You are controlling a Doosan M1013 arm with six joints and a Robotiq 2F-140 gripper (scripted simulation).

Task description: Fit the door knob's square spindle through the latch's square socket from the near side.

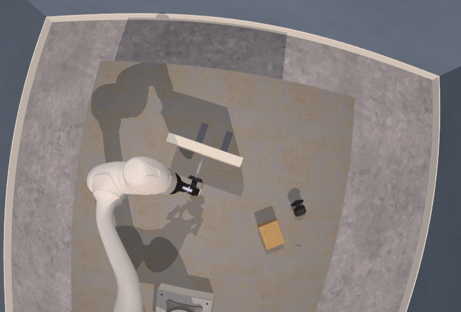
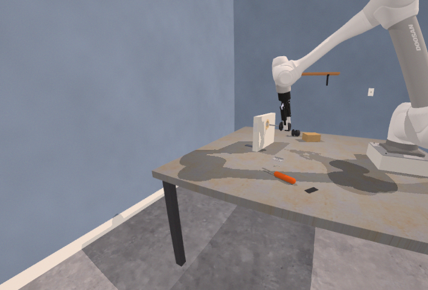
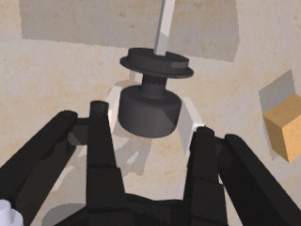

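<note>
The latch socket lies 160 mm ahead of my hand, 30 mm to the right of it and 20 mm below it. Also, from my hand: tan block (380 mm to the right, 160 mm below, 160 mm behind); then orange screwdriver (430 mm to the left, 180 mm below, 40 mm behind); then pale wood door panel (160 mm ahead, 50 mm below, 30 mm to the right).
</note>
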